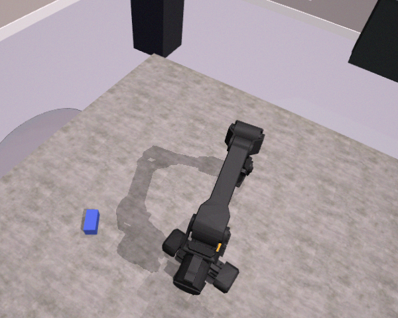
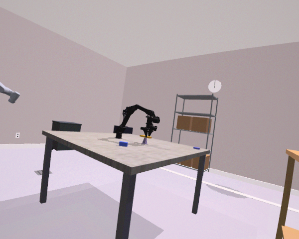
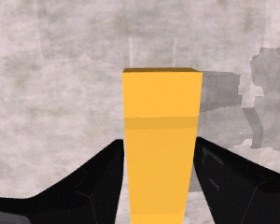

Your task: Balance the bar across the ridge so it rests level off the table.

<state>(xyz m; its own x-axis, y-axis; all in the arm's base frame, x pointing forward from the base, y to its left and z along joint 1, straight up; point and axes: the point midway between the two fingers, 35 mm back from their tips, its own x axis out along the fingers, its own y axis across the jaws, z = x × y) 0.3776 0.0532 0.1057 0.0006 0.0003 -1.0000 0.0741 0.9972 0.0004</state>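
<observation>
My gripper tip is now 3 cm past the orange bar.
</observation>
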